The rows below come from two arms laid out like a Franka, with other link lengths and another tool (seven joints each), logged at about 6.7 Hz.
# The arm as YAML. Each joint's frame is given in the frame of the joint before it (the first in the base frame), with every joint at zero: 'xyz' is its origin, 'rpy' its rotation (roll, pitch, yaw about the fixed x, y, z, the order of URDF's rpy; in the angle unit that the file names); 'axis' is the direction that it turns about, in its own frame. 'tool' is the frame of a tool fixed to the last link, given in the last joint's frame.
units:
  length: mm
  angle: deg
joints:
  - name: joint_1
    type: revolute
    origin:
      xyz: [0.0, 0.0, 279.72]
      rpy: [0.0, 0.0, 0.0]
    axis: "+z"
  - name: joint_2
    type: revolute
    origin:
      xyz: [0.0, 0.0, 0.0]
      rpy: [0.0, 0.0, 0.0]
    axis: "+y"
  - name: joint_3
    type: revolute
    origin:
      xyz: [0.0, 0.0, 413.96]
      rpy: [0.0, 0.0, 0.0]
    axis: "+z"
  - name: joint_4
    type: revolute
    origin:
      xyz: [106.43, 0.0, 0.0]
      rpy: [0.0, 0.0, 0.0]
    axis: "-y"
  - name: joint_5
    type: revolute
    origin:
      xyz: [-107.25, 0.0, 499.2]
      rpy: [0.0, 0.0, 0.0]
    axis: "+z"
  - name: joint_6
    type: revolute
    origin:
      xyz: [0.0, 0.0, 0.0]
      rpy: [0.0, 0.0, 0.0]
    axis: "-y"
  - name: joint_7
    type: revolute
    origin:
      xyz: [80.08, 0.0, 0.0]
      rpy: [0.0, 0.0, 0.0]
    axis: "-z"
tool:
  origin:
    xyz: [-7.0, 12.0, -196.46]
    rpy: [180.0, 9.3, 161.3]
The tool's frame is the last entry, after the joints.
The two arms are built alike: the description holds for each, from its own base.
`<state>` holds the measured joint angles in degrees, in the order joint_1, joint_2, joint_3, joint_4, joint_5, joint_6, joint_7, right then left.
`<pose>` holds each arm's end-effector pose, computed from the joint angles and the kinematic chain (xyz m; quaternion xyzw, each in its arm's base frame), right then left.
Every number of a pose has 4 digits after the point. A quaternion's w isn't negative.
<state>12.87 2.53 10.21 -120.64 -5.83 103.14 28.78 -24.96 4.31 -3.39 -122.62 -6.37 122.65 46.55</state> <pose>0.5613 0.2349 0.2933 -0.1762 -0.9721 0.1499 0.0380 0.5891 -0.3179 0.2676 0.6986 0.7054 -0.1142 0.0371</pose>
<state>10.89 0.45 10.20 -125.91 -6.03 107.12 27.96 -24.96 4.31 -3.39 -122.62 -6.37 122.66 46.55</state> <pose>0.5473 0.2074 0.2712 -0.1834 -0.9714 0.1468 0.0340 0.5891 -0.3179 0.2676 0.6986 0.7054 -0.1142 0.0372</pose>
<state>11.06 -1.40 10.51 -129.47 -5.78 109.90 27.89 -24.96 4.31 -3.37 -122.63 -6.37 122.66 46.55</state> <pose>0.5303 0.2073 0.2606 -0.1792 -0.9732 0.1418 0.0261 0.5892 -0.3176 0.2675 0.6985 0.7055 -0.1142 0.0371</pose>
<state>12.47 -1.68 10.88 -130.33 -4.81 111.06 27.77 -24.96 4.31 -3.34 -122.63 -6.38 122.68 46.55</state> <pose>0.5204 0.2254 0.2565 -0.1675 -0.9765 0.1337 0.0241 0.5894 -0.3174 0.2676 0.6983 0.7057 -0.1142 0.0373</pose>
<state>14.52 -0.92 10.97 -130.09 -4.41 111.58 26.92 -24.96 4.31 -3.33 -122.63 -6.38 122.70 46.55</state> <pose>0.5140 0.2472 0.2513 -0.1436 -0.9808 0.1292 0.0248 0.5895 -0.3173 0.2676 0.6982 0.7058 -0.1141 0.0375</pose>
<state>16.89 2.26 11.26 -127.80 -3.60 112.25 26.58 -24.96 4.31 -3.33 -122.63 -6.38 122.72 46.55</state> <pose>0.5170 0.2818 0.2387 -0.1211 -0.9848 0.1209 0.0301 0.5896 -0.3173 0.2676 0.6982 0.7058 -0.1140 0.0376</pose>
